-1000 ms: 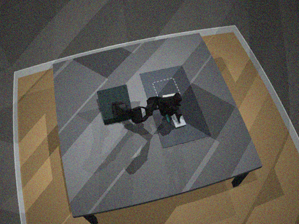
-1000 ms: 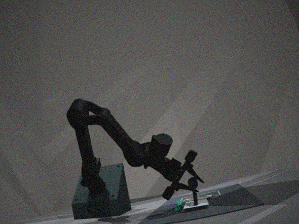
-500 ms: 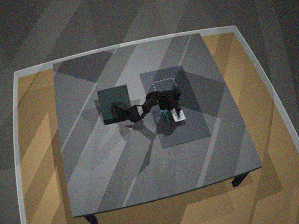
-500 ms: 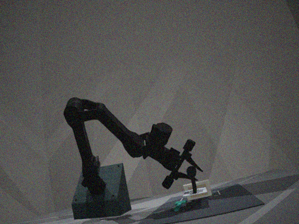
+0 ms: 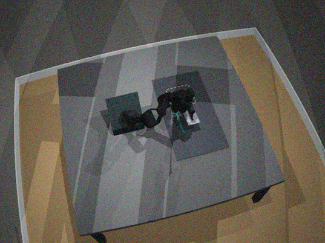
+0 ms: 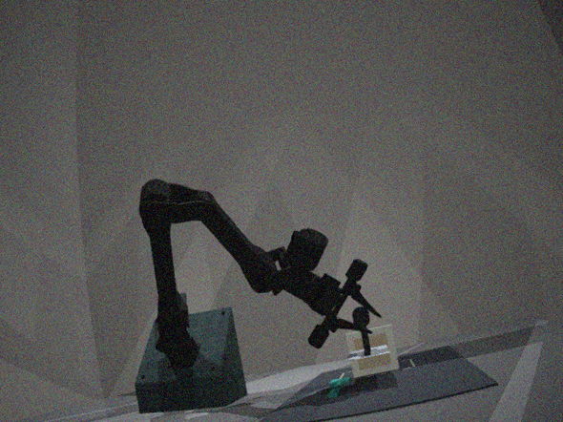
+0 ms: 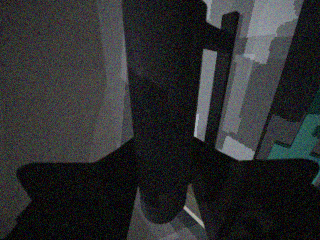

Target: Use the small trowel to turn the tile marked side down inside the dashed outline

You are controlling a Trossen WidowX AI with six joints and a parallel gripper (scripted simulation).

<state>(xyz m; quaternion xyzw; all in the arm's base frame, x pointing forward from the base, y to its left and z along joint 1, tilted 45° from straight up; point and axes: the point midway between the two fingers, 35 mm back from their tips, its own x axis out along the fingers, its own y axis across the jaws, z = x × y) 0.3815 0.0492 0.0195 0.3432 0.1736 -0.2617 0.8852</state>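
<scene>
My gripper tip is 8 cm to the right of the tile, 6 cm above it and 3 cm past it. The rest, counted from my gripper tip: dark mat (12 cm below, 1 cm to the left, 1 cm behind); then teal T-shaped trowel (10 cm below, 9 cm behind, 2 cm to the right).
</scene>
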